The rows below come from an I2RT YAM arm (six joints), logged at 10 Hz.
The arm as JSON. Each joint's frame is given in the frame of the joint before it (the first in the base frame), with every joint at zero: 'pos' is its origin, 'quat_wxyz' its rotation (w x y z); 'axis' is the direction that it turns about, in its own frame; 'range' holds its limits. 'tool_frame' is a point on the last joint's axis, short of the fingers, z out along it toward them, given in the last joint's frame.
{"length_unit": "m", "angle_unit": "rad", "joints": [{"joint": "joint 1", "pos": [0.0, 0.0, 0.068], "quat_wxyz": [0.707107, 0.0, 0.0, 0.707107], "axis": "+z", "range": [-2.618, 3.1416]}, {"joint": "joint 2", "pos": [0.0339, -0.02, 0.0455], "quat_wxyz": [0.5, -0.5, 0.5, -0.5], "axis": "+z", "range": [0.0, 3.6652]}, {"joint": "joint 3", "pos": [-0.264, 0.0, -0.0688], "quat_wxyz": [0.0, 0.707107, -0.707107, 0.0], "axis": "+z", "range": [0.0, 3.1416]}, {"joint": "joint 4", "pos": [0.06, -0.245, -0.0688], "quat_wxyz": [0.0, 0.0, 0.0, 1.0], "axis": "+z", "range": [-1.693, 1.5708]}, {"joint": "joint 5", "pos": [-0.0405, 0.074, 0.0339], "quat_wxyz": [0.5, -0.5, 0.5, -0.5], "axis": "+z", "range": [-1.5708, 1.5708]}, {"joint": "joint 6", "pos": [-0.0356, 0.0, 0.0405], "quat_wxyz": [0.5, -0.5, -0.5, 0.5], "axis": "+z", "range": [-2.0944, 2.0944]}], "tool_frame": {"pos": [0.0, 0.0, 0.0], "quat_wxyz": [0.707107, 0.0, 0.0, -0.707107]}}
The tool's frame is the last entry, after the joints.
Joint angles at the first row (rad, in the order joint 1, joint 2, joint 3, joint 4, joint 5, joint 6):
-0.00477 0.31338 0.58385 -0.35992 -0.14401 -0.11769
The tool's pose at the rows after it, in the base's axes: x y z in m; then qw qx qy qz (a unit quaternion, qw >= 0):
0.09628 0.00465 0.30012 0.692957 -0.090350 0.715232 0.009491
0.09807 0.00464 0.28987 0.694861 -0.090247 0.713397 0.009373
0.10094 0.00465 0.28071 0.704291 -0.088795 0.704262 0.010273
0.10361 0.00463 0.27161 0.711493 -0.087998 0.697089 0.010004
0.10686 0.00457 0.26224 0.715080 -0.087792 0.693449 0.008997
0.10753 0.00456 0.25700 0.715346 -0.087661 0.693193 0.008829
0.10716 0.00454 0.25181 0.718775 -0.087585 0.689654 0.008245
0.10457 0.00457 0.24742 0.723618 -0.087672 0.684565 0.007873
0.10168 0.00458 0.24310 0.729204 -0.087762 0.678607 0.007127
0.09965 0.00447 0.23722 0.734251 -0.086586 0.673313 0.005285
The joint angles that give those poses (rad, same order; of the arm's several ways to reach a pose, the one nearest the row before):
-0.00477 0.26991 0.52815 -0.29810 -0.14401 -0.11769
-0.00479 0.25043 0.48239 -0.26649 -0.14403 -0.11730
-0.00484 0.23404 0.43125 -0.20503 -0.14484 -0.11196
-0.00474 0.22028 0.38357 -0.15051 -0.14437 -0.10967
-0.00480 0.21419 0.33930 -0.10203 -0.14328 -0.11005
-0.00471 0.20546 0.31758 -0.08828 -0.14281 -0.11006
-0.00483 0.18746 0.29278 -0.07156 -0.14254 -0.11005
-0.00477 0.15394 0.27104 -0.06922 -0.14286 -0.10968
-0.00483 0.11614 0.24928 -0.06886 -0.14292 -0.10967
-0.00481 0.07837 0.22184 -0.06431 -0.13947 -0.10967

